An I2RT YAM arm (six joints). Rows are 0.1 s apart.
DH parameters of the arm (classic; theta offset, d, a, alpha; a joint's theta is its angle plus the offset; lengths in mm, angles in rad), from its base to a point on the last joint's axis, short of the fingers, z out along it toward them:
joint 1: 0 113.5 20 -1.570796
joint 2: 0 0 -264 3.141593
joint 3: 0.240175 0 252.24 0
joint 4: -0.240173 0 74 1.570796
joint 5: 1.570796 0 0 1.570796
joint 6: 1.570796 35.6 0 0
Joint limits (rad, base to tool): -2.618..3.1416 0..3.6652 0..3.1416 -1.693..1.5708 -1.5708..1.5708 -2.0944..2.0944
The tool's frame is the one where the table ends.
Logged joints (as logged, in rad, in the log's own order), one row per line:
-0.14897, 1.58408, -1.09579, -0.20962, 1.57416, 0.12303
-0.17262, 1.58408, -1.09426, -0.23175, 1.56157, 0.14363
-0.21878, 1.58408, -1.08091, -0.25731, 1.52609, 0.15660
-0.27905, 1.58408, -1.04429, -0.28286, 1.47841, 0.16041
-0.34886, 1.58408, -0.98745, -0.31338, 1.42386, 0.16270
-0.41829, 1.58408, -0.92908, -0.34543, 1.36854, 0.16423
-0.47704, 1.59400, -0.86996, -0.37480, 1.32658, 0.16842
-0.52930, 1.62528, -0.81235, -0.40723, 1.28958, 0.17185
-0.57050, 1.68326, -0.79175, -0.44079, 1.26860, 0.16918
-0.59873, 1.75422, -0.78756, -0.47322, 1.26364, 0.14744
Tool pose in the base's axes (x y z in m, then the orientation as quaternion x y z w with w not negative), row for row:
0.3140, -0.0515, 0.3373, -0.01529, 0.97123, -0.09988, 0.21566
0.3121, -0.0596, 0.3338, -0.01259, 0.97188, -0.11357, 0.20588
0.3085, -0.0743, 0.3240, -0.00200, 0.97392, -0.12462, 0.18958
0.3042, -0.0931, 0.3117, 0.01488, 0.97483, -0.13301, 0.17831
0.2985, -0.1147, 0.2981, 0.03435, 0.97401, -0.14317, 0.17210
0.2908, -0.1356, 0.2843, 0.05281, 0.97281, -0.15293, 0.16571
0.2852, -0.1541, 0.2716, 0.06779, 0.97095, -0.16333, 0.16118
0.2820, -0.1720, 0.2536, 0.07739, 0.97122, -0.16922, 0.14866
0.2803, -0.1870, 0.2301, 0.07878, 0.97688, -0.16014, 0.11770
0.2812, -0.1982, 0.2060, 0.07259, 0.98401, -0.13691, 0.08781
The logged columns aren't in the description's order. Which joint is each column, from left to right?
Columns, left to right: joint 1, joint 2, joint 4, joint 6, joint 3, joint 5.
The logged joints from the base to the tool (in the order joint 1, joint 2, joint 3, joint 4, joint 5, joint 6), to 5 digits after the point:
-0.14897, 1.58408, 1.57416, -1.09579, 0.12303, -0.20962
-0.17262, 1.58408, 1.56157, -1.09426, 0.14363, -0.23175
-0.21878, 1.58408, 1.52609, -1.08091, 0.15660, -0.25731
-0.27905, 1.58408, 1.47841, -1.04429, 0.16041, -0.28286
-0.34886, 1.58408, 1.42386, -0.98745, 0.16270, -0.31338
-0.41829, 1.58408, 1.36854, -0.92908, 0.16423, -0.34543
-0.47704, 1.59400, 1.32658, -0.86996, 0.16842, -0.37480
-0.52930, 1.62528, 1.28958, -0.81235, 0.17185, -0.40723
-0.57050, 1.68326, 1.26860, -0.79175, 0.16918, -0.44079
-0.59873, 1.75422, 1.26364, -0.78756, 0.14744, -0.47322

